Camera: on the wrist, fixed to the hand. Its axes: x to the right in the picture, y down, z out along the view.
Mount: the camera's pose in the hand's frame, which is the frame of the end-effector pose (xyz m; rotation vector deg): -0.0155 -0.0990 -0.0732 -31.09 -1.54 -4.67
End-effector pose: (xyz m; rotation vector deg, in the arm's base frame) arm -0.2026 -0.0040 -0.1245 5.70 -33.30 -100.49
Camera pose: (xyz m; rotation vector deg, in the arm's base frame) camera -0.2596 0.0013 -0.2346 -16.20 -6.07 -110.98
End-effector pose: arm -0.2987 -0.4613 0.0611 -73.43 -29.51 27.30
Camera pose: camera -0.2619 -0.5487 0.1411 -101.12 -42.86 16.74
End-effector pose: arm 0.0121 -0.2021 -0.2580 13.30 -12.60 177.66
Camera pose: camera 0.0201 -0.0939 -0.3183 14.55 -57.13 161.46
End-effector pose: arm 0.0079 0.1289 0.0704 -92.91 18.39 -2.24
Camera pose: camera -0.0049 0.0654 0.1763 -124.39 14.68 0.54
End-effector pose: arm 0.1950 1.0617 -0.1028 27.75 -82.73 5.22
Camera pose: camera 0.2950 1.0032 -0.1473 5.56 -80.37 -20.99
